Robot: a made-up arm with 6 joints.
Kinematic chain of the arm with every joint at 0, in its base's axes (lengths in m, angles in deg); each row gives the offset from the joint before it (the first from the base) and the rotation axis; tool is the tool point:
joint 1: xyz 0 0 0.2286 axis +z
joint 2: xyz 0 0 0 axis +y
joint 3: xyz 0 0 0.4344 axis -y
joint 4: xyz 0 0 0 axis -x
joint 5: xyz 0.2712 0 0 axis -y
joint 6: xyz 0 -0.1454 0 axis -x
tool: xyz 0 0 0
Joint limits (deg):
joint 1: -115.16..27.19
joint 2: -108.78..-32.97
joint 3: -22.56..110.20
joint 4: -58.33..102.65
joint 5: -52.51..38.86
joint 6: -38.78..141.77
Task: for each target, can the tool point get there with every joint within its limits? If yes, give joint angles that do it. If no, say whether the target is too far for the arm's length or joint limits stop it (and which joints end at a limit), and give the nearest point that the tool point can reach.
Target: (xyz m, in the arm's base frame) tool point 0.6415 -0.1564 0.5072
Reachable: no: joint limits stop it (at a limit: joint 1, joint 2, joint 3) | nearest point 0.0968 -0.0963 0.5778 | short by 0.552 m
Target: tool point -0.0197 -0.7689 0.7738
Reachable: no: too far | nearest point -0.2617 -0.2979 0.7738 | short by 0.530 m
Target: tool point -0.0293 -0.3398 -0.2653
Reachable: no: joint limits stop it (at a limit: joint 1, joint 2, joint 3) | nearest point -0.4487 -0.3231 -0.1750 | short by 0.429 m
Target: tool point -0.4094 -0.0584 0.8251
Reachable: yes | joints -6.65 -39.51 55.52 43.51 -42.18 37.74
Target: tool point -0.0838 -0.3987 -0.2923
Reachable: no: joint limits stop it (at a limit: joint 1, joint 2, joint 3) | nearest point -0.4483 -0.3327 -0.1699 | short by 0.390 m
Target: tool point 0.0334 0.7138 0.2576
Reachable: yes | joints -103.68 -94.58 61.50 20.37 -5.26 -0.07
